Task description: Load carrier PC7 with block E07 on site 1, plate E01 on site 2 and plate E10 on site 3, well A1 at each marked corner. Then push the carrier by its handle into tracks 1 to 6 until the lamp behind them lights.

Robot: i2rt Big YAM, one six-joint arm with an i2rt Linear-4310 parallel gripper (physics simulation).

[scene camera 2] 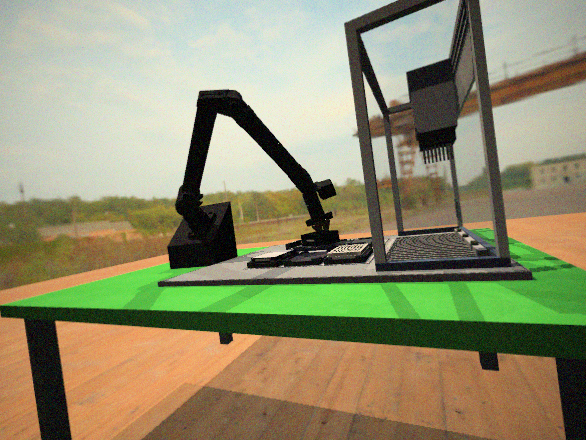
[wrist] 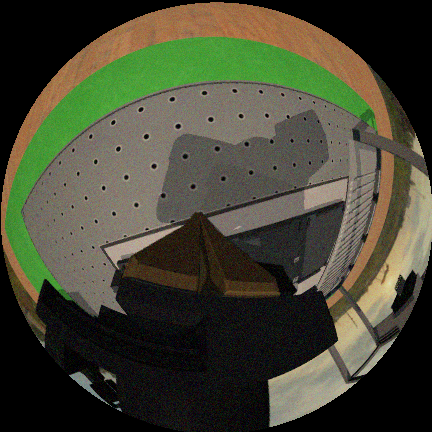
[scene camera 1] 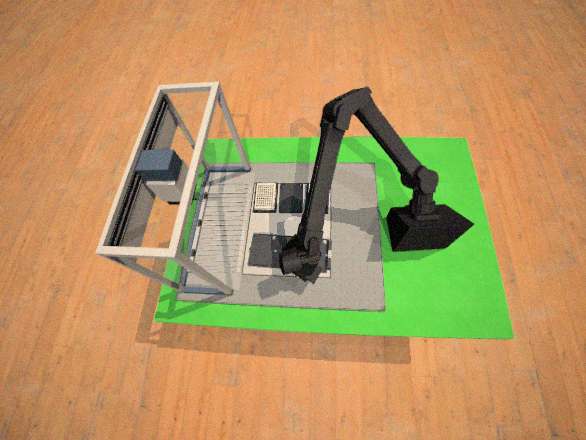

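The dark carrier lies along the front part of the pale tray, partly hidden by the arm; its handle and corner marks cannot be made out. A cream plate with many wells stands at the tray's back left in scene camera 1, with a dark plate beside it. A white-topped piece shows in scene camera 2. My gripper is shut and empty, pointing down close over a black block-like piece. Labels are unreadable. The grooved tracks lie left of the tray.
The pale tray lies on a grey perforated board upon the green table. A tall frame stands around the tracks, with a pipetting head hanging inside. No lit lamp is visible.
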